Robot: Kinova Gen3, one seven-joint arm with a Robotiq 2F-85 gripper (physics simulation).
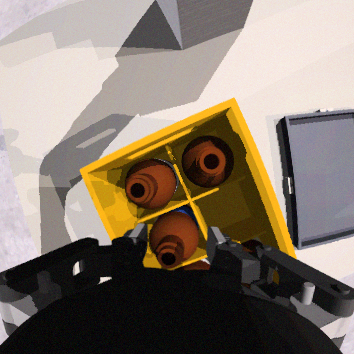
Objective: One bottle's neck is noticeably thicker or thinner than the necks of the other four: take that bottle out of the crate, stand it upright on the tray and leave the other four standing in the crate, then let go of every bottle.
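Note:
The yellow crate point(160, 135) stands at a slant in the middle, with dividers. Brown bottles stand in it: one bottle point(152, 182) at the upper left, one bottle point(207, 162) at the upper right, and one bottle point(175, 234) below the upper-left one. Parts of two more bottles point(197, 266) point(252, 245) show by the gripper, their necks hidden. The right middle compartment holds no bottle. Neck differences are hard to tell from this angle. My gripper point(176, 237) is partly open and empty, its fingertips appearing either side of the lower-left visible bottle, above the crate. The grey tray point(325, 175) is at the right, partly cut off.
A tall grey block point(215, 20) stands beyond the crate at the top and casts a long shadow over the pale table point(295, 75). The crate's right wall lies between its compartments and the tray. The tray has raised dark edges.

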